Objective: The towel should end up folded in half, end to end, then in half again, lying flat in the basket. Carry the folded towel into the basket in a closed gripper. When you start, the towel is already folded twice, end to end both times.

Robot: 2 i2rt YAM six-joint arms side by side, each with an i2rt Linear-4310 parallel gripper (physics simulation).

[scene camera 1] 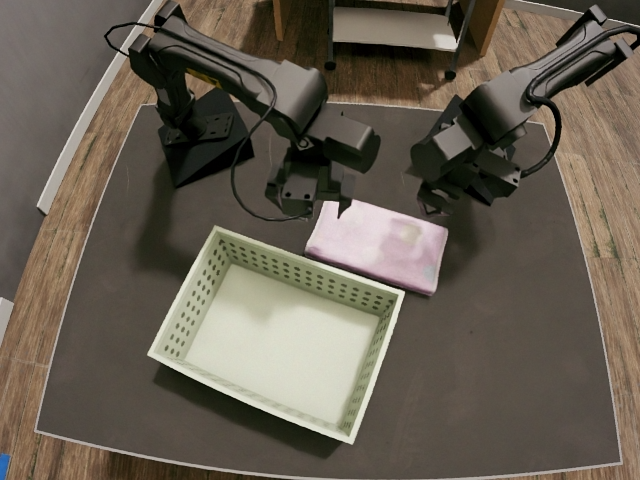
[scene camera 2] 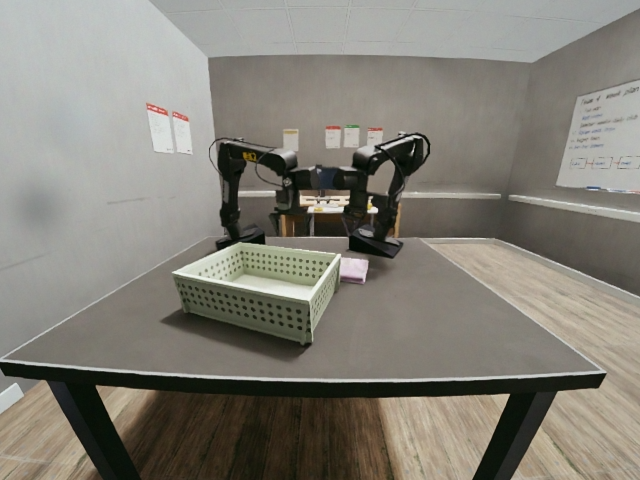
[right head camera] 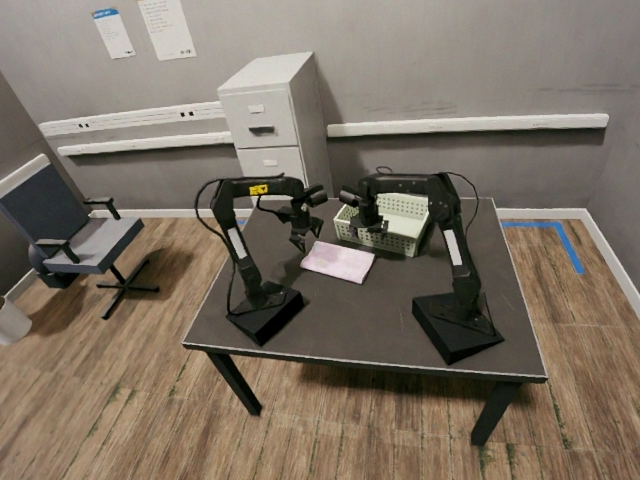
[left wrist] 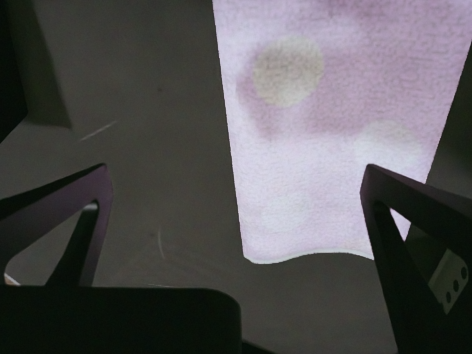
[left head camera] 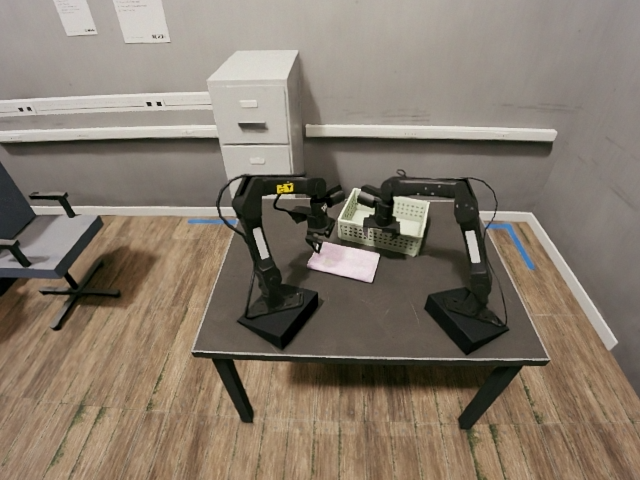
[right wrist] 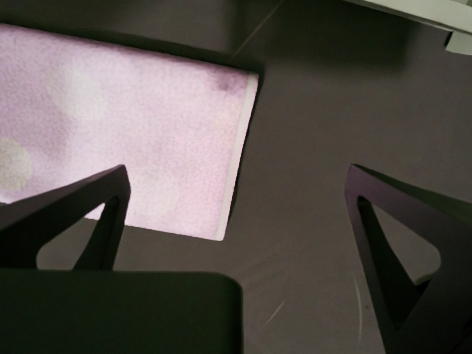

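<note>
The folded pink towel (left head camera: 343,262) (right head camera: 338,262) (scene camera 1: 379,240) (scene camera 2: 354,270) lies flat on the table beside the pale green basket (left head camera: 351,234) (right head camera: 408,243) (scene camera 1: 310,273) (scene camera 2: 242,310), which holds no towel. My left gripper (left head camera: 323,240) (right head camera: 310,241) (left wrist: 236,178) is open and empty above the table, near the towel's left end in the head views. In the left wrist view the towel (left wrist: 300,200) extends past the right finger. My right gripper (left head camera: 381,233) (right head camera: 369,230) (right wrist: 237,176) is open and empty above the towel's other end. In the right wrist view the towel's hemmed end (right wrist: 165,125) shows between the fingers and beyond the left one.
The two arms reach inward over the dark table (left head camera: 361,330) (scene camera 1: 491,361), with their wrists close together. The basket's rim (right wrist: 435,15) shows at the top right of the right wrist view. A filing cabinet (left head camera: 253,113) stands behind the table, and a chair (left head camera: 51,242) stands at the left.
</note>
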